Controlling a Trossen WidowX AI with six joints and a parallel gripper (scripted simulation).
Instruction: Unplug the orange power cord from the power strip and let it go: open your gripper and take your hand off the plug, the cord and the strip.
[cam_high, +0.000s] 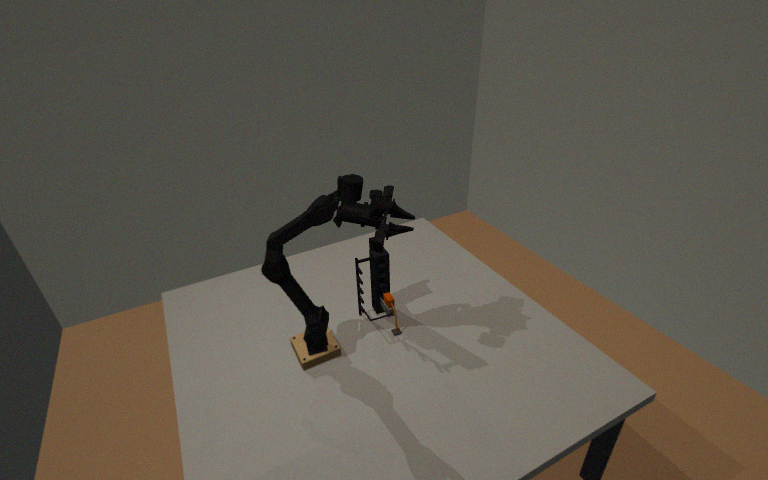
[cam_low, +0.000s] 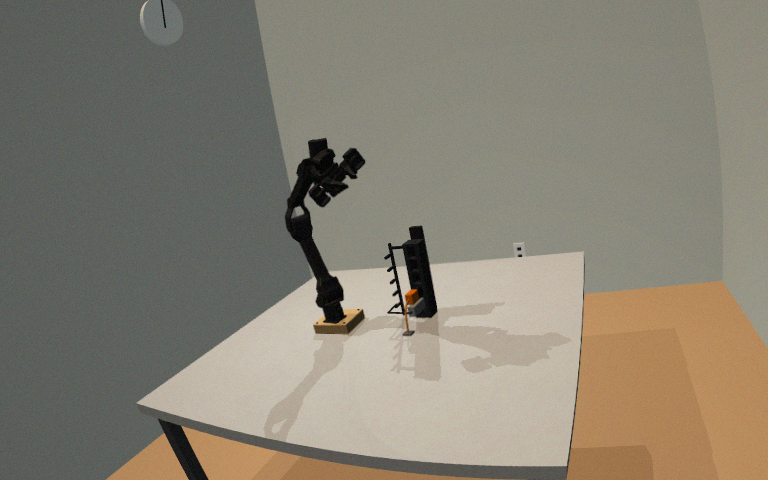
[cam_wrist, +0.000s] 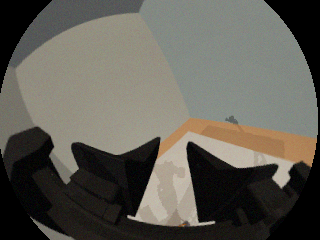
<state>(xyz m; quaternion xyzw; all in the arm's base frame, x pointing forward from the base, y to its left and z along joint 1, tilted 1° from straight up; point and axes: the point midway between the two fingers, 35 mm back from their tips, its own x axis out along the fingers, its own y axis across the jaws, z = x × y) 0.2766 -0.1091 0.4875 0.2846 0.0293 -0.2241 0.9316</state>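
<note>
Now: gripper tip 41 cm above the orange plug, 21 cm to the right of it and 2 cm past it.
</note>
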